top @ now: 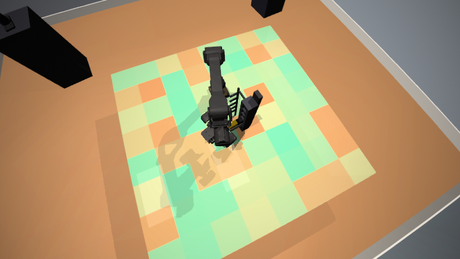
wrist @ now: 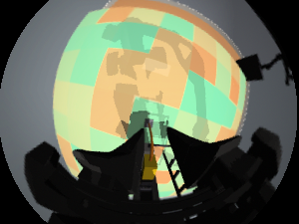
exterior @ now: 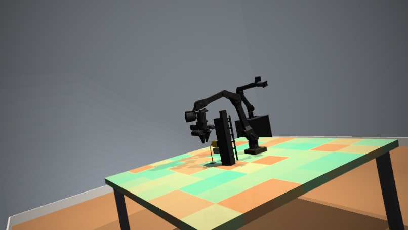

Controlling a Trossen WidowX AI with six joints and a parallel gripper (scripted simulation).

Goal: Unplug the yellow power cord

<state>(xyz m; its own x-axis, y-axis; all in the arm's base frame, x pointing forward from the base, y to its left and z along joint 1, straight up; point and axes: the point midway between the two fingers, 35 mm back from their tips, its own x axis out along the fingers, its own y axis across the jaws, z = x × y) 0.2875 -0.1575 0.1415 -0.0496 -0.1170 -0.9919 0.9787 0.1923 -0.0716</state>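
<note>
Right now my gripper tip is 11 cm to the right of the yellow plug and 1 cm past it. The rest, counted from my gripper tip: black ladder-like rack: 17 cm to the left, 9 cm behind, 1 cm above.
</note>
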